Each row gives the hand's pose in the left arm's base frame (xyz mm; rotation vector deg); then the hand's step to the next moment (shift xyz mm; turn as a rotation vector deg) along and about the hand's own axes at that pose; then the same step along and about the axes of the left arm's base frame.
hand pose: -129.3 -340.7 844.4 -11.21 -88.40 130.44
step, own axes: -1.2 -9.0 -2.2 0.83 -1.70 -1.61
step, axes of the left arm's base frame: 3.9 4.3 7.3 0.15 2.26 1.02
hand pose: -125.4 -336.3 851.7 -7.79 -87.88 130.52
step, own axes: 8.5 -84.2 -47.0 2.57 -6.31 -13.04
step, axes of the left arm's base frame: 28.1 71.4 59.0 3.11 14.35 0.90
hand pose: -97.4 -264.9 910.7 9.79 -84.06 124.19
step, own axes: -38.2 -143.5 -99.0 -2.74 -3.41 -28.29
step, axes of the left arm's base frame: 118.9 116.4 64.5 8.99 25.38 -9.73
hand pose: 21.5 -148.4 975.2 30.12 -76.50 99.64
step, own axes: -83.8 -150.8 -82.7 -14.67 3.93 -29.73
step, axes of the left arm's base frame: 183.3 54.3 -6.0 9.65 21.83 -23.34
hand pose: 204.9 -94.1 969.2 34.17 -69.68 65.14
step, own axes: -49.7 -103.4 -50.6 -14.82 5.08 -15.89
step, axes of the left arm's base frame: 117.9 -12.2 -41.0 2.87 10.31 -19.58
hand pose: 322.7 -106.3 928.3 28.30 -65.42 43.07
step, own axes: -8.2 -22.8 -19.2 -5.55 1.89 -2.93
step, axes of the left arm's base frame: 27.3 -4.0 -14.0 -0.80 1.75 -6.27
